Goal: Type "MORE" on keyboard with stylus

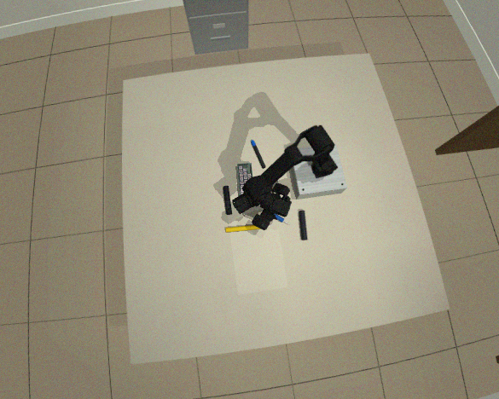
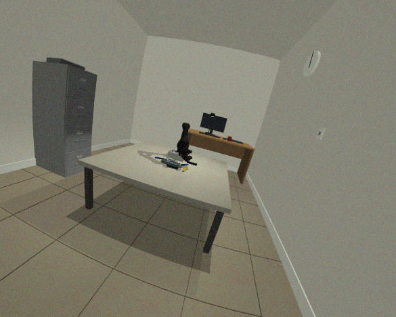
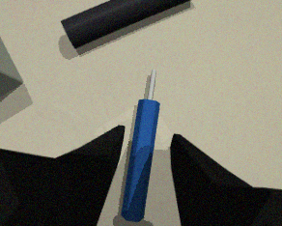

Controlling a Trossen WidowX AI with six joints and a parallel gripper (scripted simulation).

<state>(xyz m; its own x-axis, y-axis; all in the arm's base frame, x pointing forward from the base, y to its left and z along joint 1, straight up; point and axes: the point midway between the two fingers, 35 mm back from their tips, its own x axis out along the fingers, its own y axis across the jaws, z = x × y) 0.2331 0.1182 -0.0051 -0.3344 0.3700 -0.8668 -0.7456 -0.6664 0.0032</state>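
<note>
The stylus is 10 mm behind my gripper tip, 10 mm to the left of it and 30 mm below it. Round my gripper tip: grey stylus tip 30 mm behind, 40 mm to the left, 30 mm below; white cylinder 50 mm behind, 180 mm to the right, 30 mm below; yellow pencil 140 mm ahead, 10 mm to the left, 30 mm below.
</note>
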